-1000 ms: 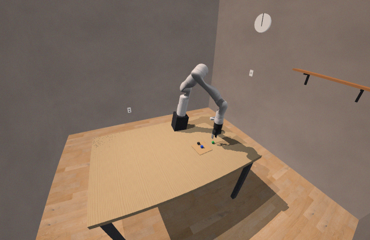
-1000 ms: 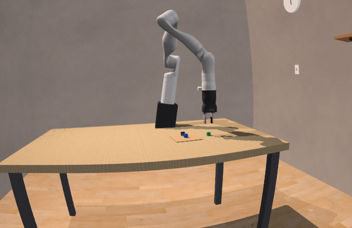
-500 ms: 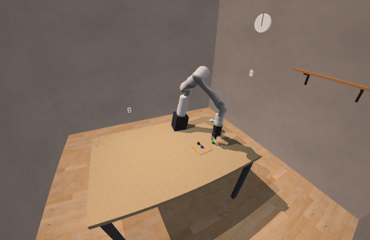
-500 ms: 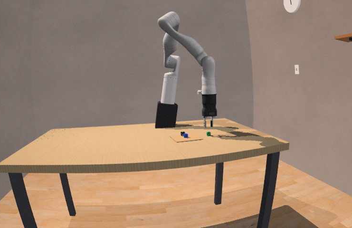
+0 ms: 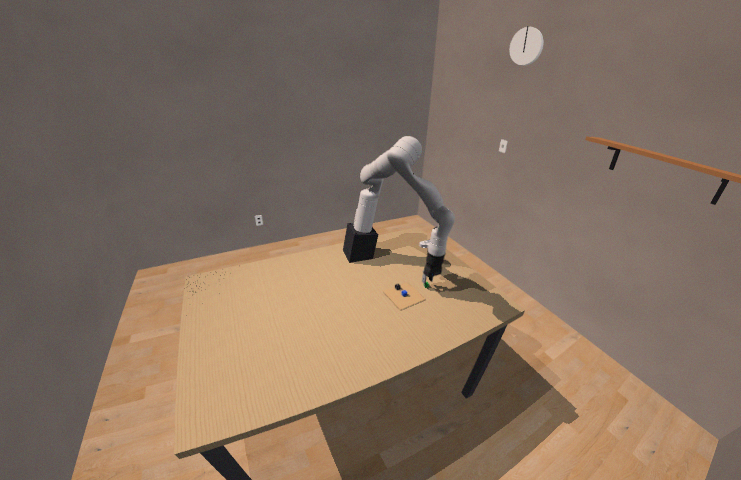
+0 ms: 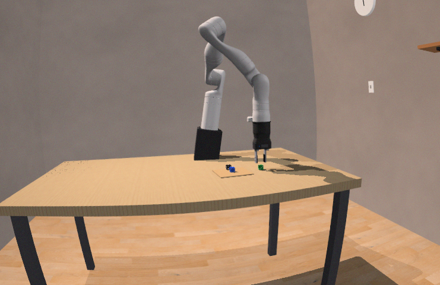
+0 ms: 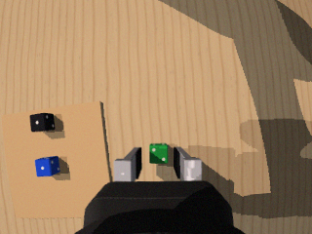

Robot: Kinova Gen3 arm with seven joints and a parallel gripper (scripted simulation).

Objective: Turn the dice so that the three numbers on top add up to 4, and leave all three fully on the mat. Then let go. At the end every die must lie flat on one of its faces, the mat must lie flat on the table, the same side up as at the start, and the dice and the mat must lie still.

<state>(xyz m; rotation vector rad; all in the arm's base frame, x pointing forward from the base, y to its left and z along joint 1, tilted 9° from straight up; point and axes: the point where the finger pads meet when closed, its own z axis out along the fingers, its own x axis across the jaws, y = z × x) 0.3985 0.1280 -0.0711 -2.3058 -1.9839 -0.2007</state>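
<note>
Now: the green die 4 cm below my hand. The rest, counted from my hand: black die: 6 cm behind, 13 cm to the right, 4 cm below; then tan mat: 13 cm to the right, 5 cm below; then blue die: 13 cm to the right, 4 cm below.
</note>
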